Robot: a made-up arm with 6 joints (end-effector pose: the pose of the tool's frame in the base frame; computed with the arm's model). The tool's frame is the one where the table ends.
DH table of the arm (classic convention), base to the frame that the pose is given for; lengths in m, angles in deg. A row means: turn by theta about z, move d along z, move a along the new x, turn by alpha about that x. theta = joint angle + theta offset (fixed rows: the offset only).
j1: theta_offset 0  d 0.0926  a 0  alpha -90.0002
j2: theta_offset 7.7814  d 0  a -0.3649  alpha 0
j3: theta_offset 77.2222  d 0  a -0.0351  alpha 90.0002
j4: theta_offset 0  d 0.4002  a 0  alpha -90.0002
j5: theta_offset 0  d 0  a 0.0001  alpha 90.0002
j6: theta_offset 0  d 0.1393  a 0  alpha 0
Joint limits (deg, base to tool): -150..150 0..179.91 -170..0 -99.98..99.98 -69.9..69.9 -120..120
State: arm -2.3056 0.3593 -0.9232 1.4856 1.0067 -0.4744
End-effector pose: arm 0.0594 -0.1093 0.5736 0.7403 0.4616 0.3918 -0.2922
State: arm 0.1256 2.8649 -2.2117 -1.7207 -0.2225 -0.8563
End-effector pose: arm 0.8198 0.1340 -0.1179 0.2475 -0.8694 0.1398 -0.4041
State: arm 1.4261 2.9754 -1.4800 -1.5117 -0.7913 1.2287
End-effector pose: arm -0.0278 0.4950 -0.3813 0.1253 0.7128 -0.5791 -0.3753
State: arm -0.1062 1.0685 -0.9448 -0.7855 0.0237 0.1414
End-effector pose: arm 0.4070 -0.0458 0.4463 0.6379 -0.1872 0.7011 -0.2577
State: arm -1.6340 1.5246 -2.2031 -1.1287 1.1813 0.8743
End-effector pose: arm -0.1398 -0.3650 0.7555 0.2336 0.7038 0.1254 -0.6590
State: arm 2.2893 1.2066 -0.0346 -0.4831 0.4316 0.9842
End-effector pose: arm -0.0775 0.1298 -0.0254 0.1040 -0.7598 0.6410 0.0333
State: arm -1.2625 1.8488 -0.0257 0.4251 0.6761 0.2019
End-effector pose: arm 0.0401 -0.0075 -0.0679 0.3173 -0.7483 -0.5272 -0.2479
